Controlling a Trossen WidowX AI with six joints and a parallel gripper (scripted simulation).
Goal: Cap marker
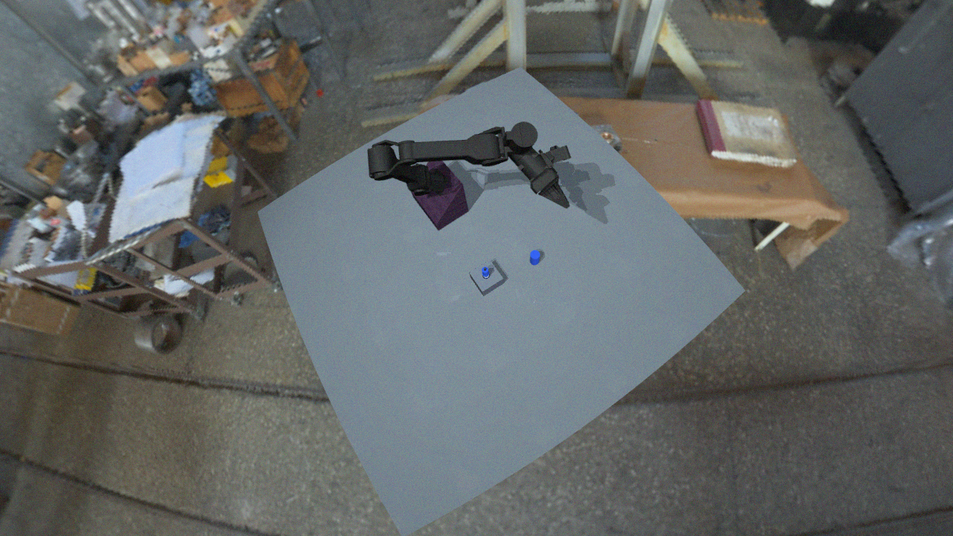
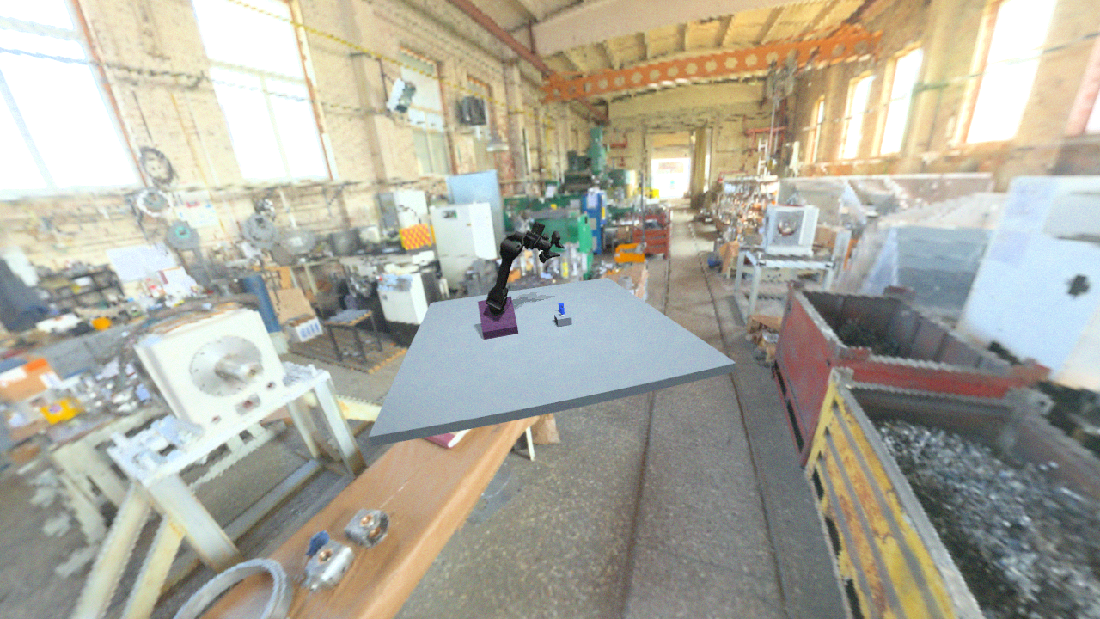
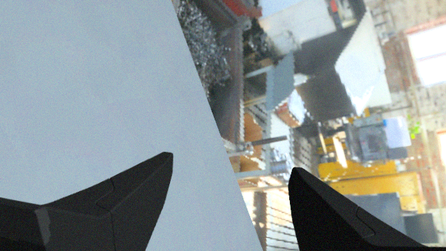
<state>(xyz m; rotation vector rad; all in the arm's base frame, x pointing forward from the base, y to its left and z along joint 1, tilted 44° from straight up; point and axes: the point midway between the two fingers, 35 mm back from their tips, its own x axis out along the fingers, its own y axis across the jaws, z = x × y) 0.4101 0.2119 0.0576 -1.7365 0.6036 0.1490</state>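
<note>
Right now the blue cap is 310 mm below my gripper tip, 50 mm to the right of it and 50 mm behind it. From my gripper tip the other things lie so: holder block: 310 mm below, 200 mm to the right, 100 mm behind.
</note>
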